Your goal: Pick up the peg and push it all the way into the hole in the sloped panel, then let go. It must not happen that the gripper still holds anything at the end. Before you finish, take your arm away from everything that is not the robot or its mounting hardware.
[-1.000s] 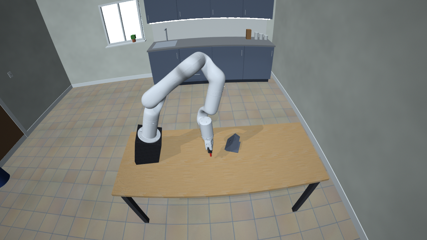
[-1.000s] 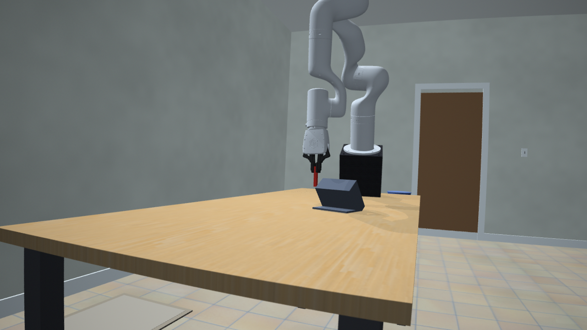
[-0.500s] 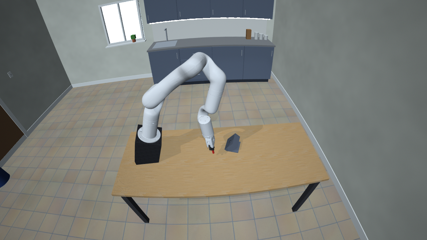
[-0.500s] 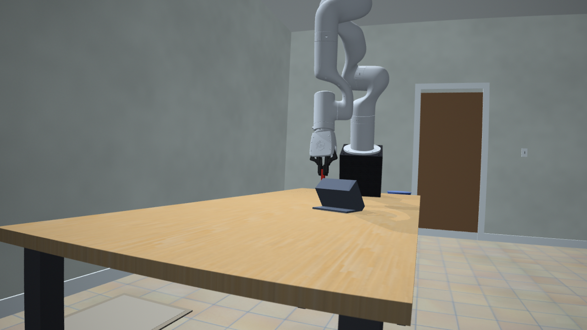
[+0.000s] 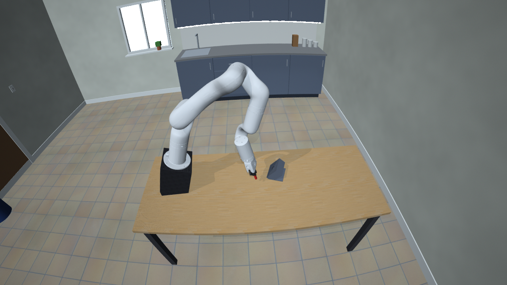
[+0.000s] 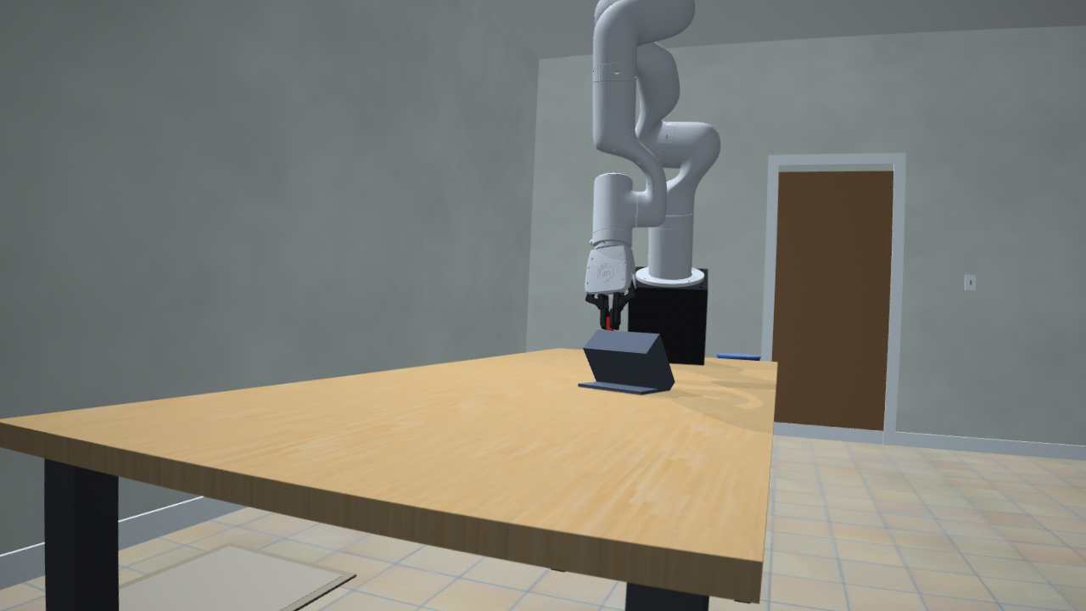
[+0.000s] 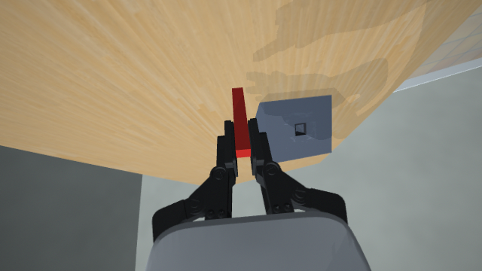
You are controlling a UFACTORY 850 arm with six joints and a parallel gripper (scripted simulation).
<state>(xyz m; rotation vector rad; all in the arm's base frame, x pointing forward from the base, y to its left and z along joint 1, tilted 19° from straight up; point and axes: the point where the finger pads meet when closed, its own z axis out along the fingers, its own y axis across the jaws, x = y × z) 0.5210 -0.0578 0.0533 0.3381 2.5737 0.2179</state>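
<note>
Now: the flat panel foot 190 mm ahead of my hand, 120 mm below it and 70 mm to the left of it. The rest, counted from my hand: red peg (30 mm below, 10 mm ahead).
</note>
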